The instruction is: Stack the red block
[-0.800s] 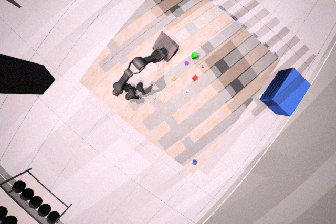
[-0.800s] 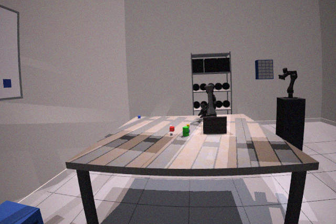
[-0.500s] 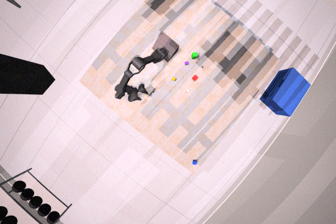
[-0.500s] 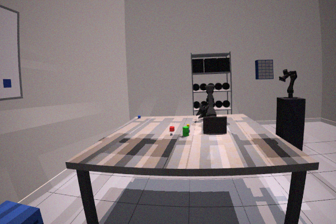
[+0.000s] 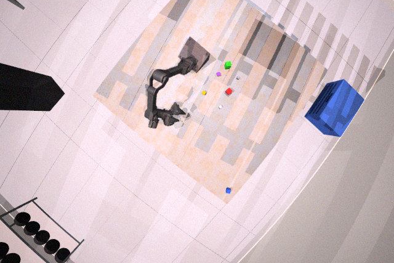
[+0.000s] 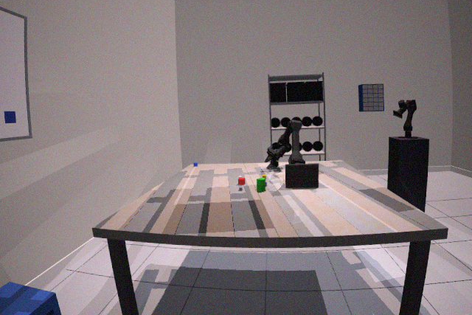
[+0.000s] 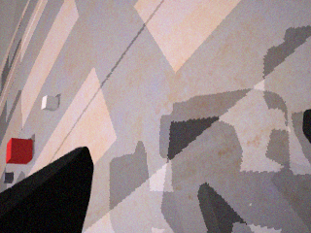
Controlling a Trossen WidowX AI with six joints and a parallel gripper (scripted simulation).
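My gripper tip is now 13 cm short of the white block, 24 cm to the right of it and 3 cm above it. From my gripper tip the other things lie so: yellow block 2 cm behind, 23 cm to the left, 3 cm below; red block 10 cm ahead, 36 cm to the left, 2 cm below; purple block 4 cm behind, 40 cm to the left, 3 cm below.
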